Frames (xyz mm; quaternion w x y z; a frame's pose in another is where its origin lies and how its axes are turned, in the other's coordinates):
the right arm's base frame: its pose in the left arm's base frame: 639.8 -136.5 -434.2 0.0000 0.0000 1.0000 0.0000
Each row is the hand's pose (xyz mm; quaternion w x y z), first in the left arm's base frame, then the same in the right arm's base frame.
Working: the left arm's base frame: its pose in the right arm's base frame: 639.8 136.5 -434.2 0.0000 0.0000 1.0000 0.0000

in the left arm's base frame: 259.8 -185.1 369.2 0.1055 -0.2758 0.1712 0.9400
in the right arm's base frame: 380.0 -48.6 -803.4 0.1712 -0.9400 -0.1055 -0.2758
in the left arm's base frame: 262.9 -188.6 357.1 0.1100 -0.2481 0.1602 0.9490
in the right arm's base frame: 376.9 -52.1 -791.3 0.1602 -0.9490 -0.1100 -0.2481
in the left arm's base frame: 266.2 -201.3 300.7 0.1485 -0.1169 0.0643 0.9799
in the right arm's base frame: 373.6 -64.8 -734.9 0.0643 -0.9799 -0.1485 -0.1169
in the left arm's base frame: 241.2 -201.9 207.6 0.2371 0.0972 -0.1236 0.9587
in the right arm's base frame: 398.6 -65.4 -641.8 0.1236 0.9587 0.2371 -0.0972
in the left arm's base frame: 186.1 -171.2 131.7 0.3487 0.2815 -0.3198 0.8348
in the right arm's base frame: 453.7 -34.7 -565.9 0.3198 0.8348 0.3487 -0.2815
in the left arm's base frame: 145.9 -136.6 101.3 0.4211 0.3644 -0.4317 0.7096
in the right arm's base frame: 493.9 -0.1 -535.5 0.4317 0.7096 0.4211 -0.3644
